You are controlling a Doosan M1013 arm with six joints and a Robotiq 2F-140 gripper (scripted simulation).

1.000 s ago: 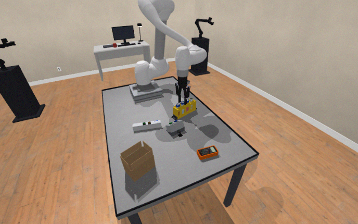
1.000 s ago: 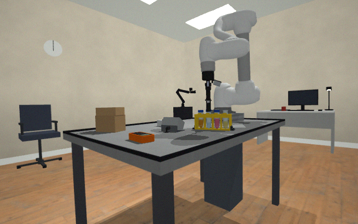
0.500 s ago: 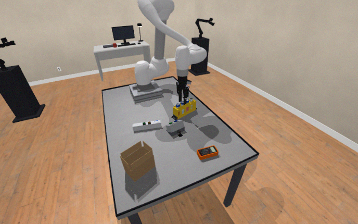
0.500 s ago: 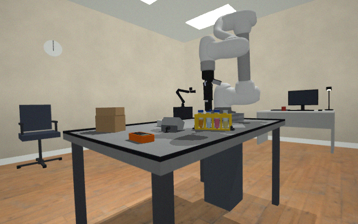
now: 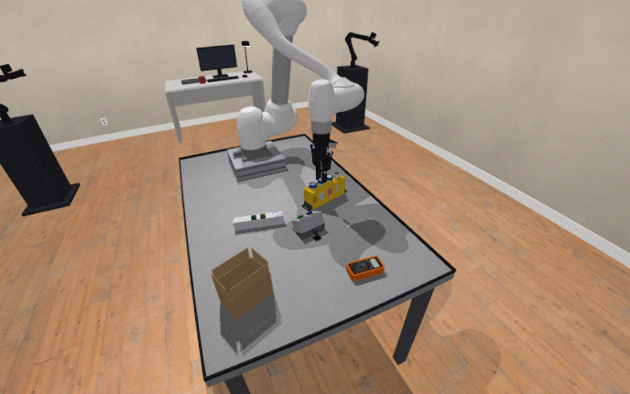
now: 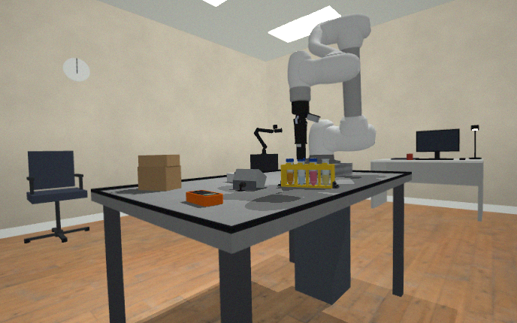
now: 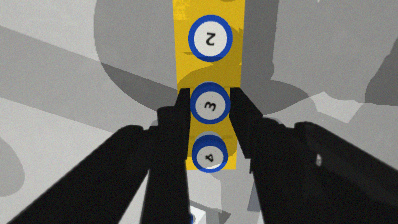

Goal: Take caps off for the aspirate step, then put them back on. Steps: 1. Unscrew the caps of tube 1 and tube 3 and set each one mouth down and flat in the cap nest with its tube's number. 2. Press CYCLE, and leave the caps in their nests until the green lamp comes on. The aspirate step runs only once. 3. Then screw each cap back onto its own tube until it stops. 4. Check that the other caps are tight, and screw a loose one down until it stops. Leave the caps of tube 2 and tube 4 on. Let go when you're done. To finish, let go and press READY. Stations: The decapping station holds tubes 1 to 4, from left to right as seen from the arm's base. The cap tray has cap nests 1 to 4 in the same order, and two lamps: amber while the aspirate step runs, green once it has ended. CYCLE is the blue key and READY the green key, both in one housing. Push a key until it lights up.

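My gripper is now 15 cm short of the blue key, 13 cm to the left of it and 8 cm above it. The rest, counted from my hand: green key: 17 cm to the right, 16 cm ahead, 8 cm below; orange multimeter: 48 cm ahead, 13 cm below, 4 cm to the right; grey key housing: 17 cm ahead, 15 cm to the right, 10 cm below.
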